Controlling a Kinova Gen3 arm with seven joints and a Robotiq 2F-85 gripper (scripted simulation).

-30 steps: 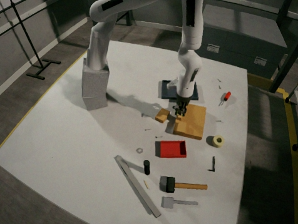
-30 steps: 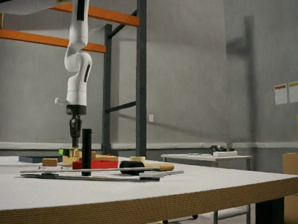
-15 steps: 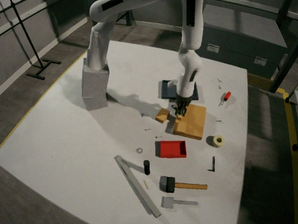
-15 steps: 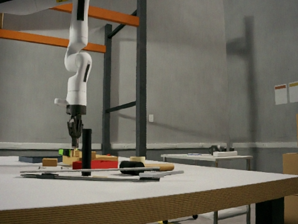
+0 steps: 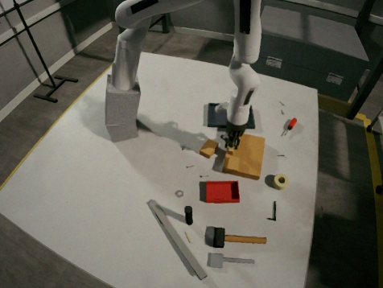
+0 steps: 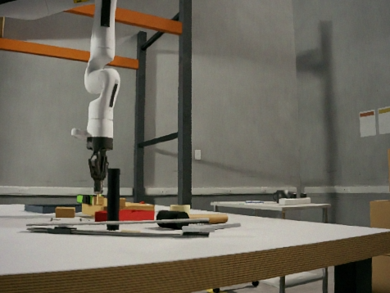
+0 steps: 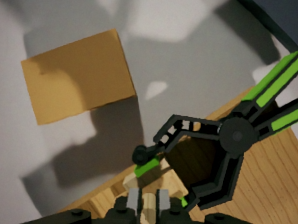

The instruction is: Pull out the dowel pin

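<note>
My hand is 2 cm above the dowel pin. From my hand the other things lie so: pale wooden block (4 cm below); then wooden bench board (6 cm ahead, 6 cm below); then tan wooden block (9 cm behind, 1 cm to the left, 7 cm below).
</note>
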